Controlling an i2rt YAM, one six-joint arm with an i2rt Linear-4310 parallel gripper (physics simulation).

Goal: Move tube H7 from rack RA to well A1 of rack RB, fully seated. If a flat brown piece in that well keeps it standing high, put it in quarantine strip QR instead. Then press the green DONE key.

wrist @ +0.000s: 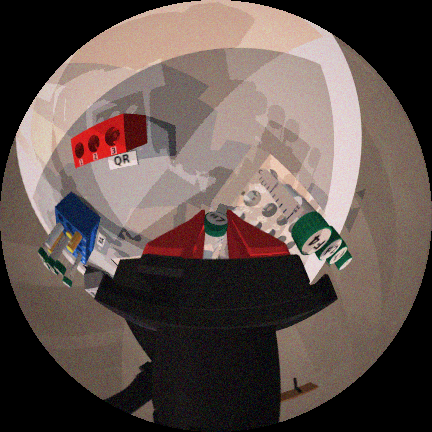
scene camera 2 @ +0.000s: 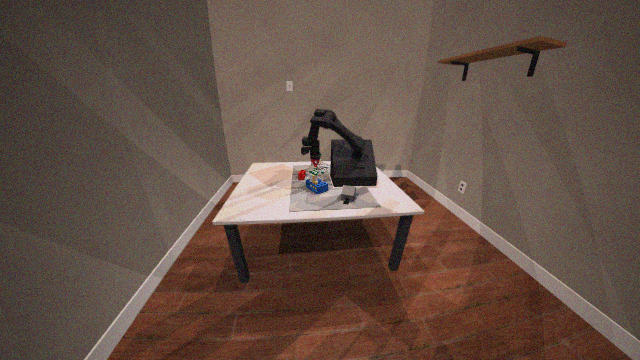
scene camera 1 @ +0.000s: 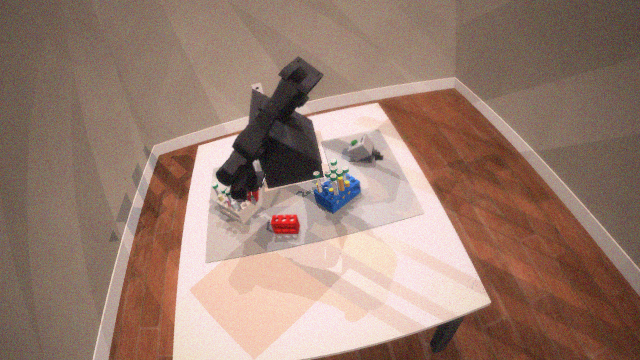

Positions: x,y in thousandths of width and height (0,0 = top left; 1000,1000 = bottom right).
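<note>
Visible: my gripper (wrist: 499,499), together with a grey mat (wrist: 473,253).
</note>
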